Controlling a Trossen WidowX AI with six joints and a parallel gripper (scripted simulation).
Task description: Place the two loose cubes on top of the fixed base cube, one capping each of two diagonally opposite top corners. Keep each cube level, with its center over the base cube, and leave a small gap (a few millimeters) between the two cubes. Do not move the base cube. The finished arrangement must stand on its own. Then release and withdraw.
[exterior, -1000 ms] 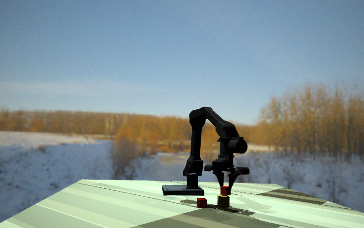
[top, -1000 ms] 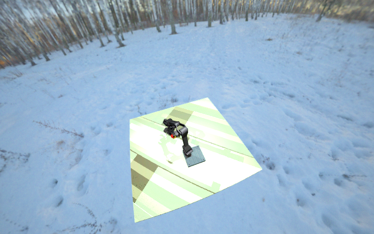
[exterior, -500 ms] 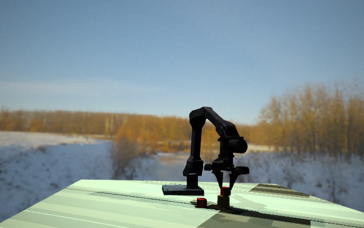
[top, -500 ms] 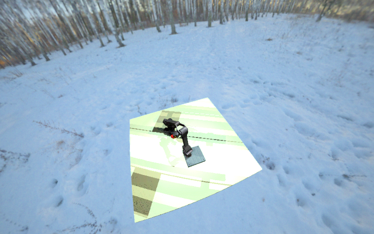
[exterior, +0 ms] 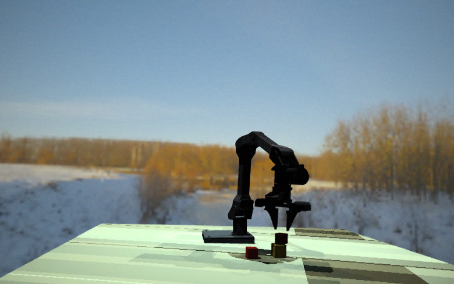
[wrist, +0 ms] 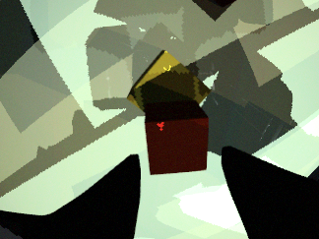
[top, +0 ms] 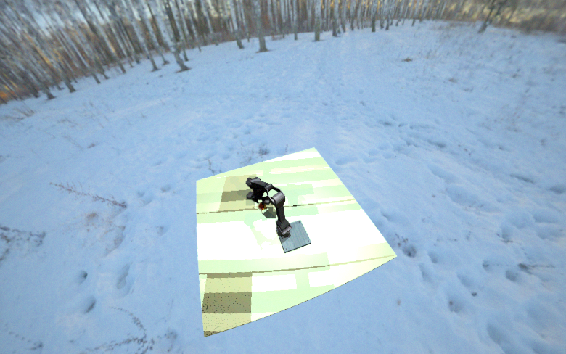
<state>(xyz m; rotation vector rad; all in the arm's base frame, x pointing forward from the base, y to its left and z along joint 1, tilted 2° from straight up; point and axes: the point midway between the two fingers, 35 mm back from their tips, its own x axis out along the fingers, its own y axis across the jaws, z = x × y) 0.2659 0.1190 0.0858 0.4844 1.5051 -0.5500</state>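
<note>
Now: the yellow base cube 20 mm ahead of my gripper tip, 10 mm to the right of it and 60 mm below it.
</note>
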